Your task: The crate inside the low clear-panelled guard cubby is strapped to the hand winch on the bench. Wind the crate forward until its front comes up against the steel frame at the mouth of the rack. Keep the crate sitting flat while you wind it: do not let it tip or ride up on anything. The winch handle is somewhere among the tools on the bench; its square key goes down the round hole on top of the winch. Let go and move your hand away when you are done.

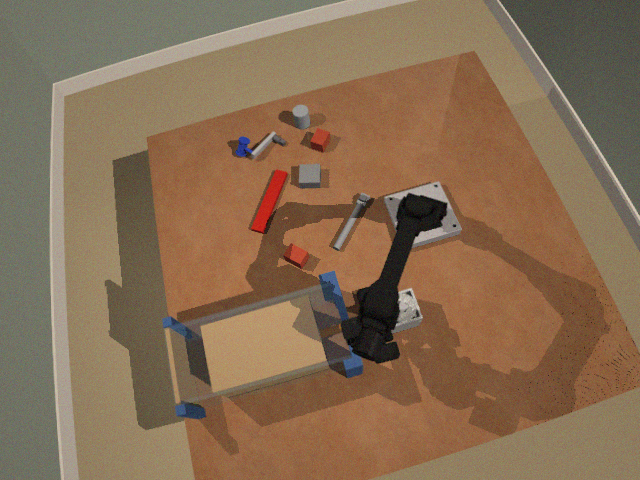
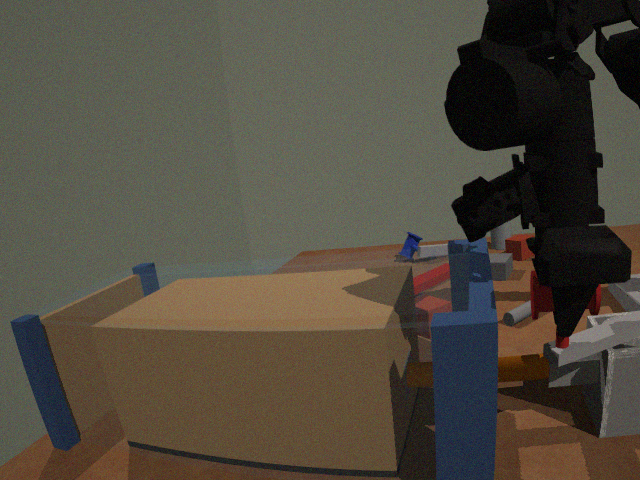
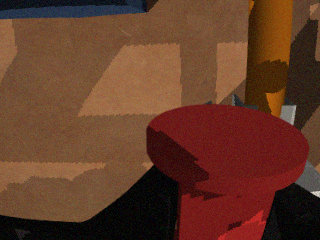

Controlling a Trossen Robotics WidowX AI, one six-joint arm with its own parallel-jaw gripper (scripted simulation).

Scene:
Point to a red knob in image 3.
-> At 229,161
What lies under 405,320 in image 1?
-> A grey winch.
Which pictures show my gripper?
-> Image 1, image 2 and image 3: all of them.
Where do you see a clear-panelled rack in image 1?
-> At 247,350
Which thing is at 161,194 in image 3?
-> My gripper.

